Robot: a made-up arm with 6 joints.
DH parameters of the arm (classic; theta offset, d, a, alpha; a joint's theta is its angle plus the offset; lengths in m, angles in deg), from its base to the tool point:
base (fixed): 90 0.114 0 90
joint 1: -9.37 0 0.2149 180
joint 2: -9.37 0.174 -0.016 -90
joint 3: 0 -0.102 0.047 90
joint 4: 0 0.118 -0.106 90
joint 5: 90 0.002 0.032 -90
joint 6: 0 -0.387 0.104 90
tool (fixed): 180 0.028 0 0
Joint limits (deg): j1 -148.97..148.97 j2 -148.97..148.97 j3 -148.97..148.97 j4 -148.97..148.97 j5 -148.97..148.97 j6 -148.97..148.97
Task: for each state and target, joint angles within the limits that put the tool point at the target. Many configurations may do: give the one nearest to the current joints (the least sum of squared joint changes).
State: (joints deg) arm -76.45 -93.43 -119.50 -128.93 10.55 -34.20
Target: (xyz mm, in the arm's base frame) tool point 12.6 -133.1 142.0
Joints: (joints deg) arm -62.05 -103.72 -116.65 -120.15 -21.24 -39.16
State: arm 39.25 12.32 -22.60 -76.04 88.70 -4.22
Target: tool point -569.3 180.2 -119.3
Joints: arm 35.60 -2.91 -22.41 -82.31 108.73 -1.06
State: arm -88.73 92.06 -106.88 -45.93 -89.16 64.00
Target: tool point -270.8 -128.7 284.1
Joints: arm -147.04 106.27 -110.51 -59.13 -121.01 72.18
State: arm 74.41 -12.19 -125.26 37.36 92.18 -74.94
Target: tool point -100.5 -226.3 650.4
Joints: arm 31.94 38.43 -98.26 58.86 111.59 -70.68
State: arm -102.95 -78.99 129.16 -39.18 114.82 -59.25
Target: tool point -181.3 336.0 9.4
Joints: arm -130.81 -134.69 130.23 -30.37 127.47 -61.89
